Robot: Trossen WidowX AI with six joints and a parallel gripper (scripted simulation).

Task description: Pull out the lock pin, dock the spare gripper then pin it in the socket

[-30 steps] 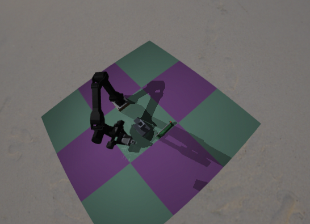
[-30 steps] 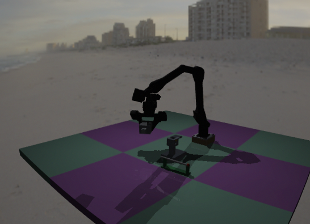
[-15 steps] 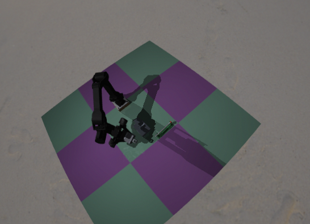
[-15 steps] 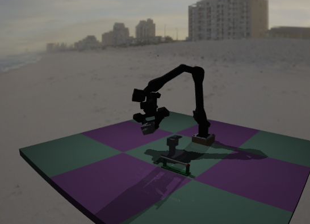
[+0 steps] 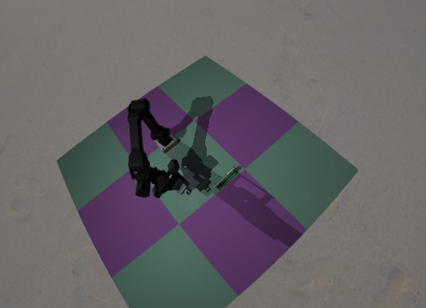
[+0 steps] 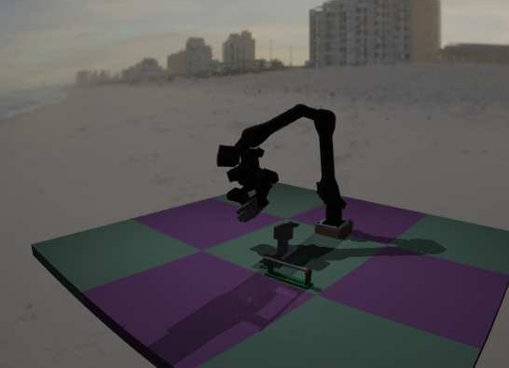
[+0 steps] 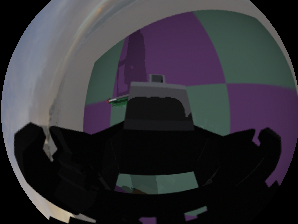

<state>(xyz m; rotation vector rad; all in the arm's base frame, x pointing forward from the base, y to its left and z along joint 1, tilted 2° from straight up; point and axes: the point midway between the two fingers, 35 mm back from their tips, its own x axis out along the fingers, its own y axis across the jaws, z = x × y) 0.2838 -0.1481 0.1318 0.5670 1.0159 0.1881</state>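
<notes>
My gripper tip is 18 cm to the right of the green cradle, 11 cm above it and 10 cm short of it. Also, from my gripper tip: spare gripper (1 cm to the right, 1 cm ahead, 1 cm above); then grey mount (10 cm to the left, 8 cm below, 3 cm behind).
</notes>
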